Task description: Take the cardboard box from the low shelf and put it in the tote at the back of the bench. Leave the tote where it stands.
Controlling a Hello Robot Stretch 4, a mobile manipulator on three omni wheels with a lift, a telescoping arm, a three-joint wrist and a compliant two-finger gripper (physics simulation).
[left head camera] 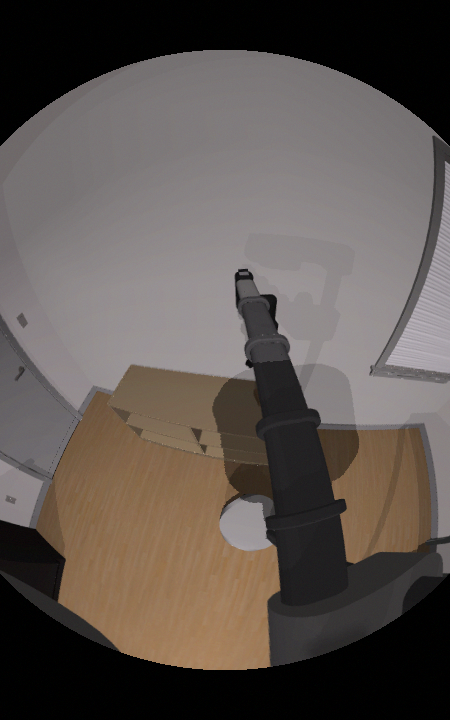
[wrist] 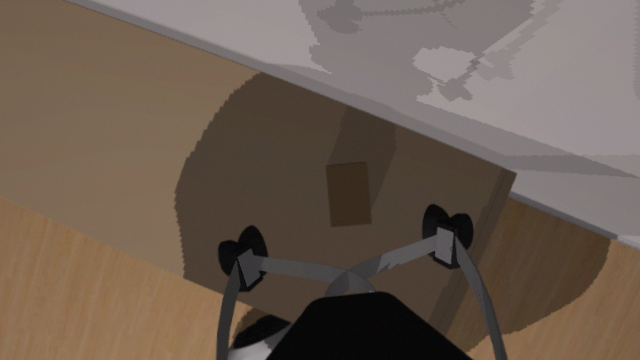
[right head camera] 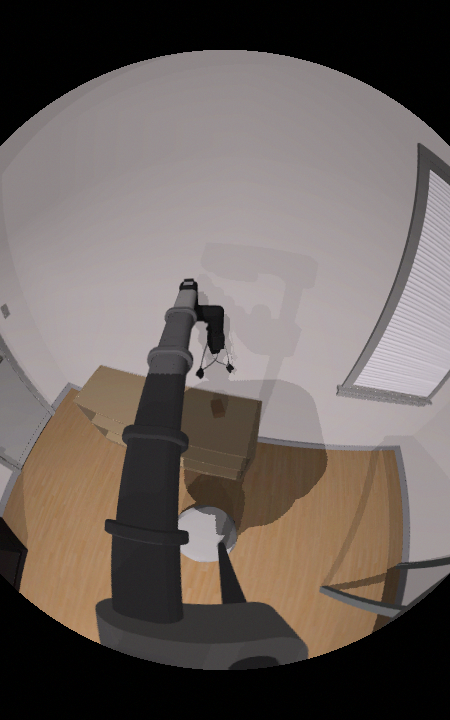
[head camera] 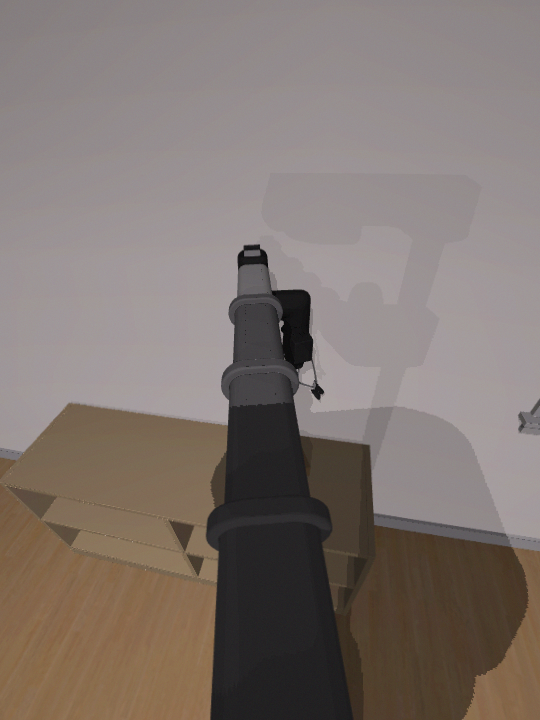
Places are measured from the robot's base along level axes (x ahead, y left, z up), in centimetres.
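Pixels of known places: gripper, fingertip midpoint: (wrist: 343, 236) (right head camera: 214, 374) (head camera: 294, 403); robot's base, origin of the base link: (left head camera: 250, 521) (right head camera: 205, 532).
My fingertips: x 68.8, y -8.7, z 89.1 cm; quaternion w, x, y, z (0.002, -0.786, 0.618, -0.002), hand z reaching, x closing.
Observation:
For each thing: its middle in the pictures, then the offset to it from my fingertips. "*": a spot on its surface instead.
- cardboard box, body centre: (wrist: 348, 193) (head camera: 296, 461) (right head camera: 217, 408) dz -28.3, dx +0.4, dy -1.5 cm
- window with a blind, surface spot: (right head camera: 408, 339) * dz +30.2, dx -8.9, dy -94.0 cm
The cardboard box (right head camera: 218, 408) (wrist: 349, 195) is a small brown block in shadow. It lies on top of the low tan shelf unit (head camera: 133, 459) (left head camera: 175, 390) (right head camera: 114, 390) (wrist: 100, 125), towards the right end. My gripper (right head camera: 214, 370) (wrist: 343, 236) is open, with its fingers wide apart and nothing between them. It hangs above the shelf unit, apart from the box. In the wrist view the box shows beyond the line between the fingertips. In the head camera view the arm hides part of the gripper. The tote and the bench do not show in these views.
A pale wall (head camera: 145, 261) rises directly behind the shelf unit. A white round disc (left head camera: 244, 525) (right head camera: 201, 536) is on the floor in front. A window with a blind (left head camera: 424, 329) (right head camera: 408, 339) is at the right, and a dark cabinet (left head camera: 31, 562) at the lower left.

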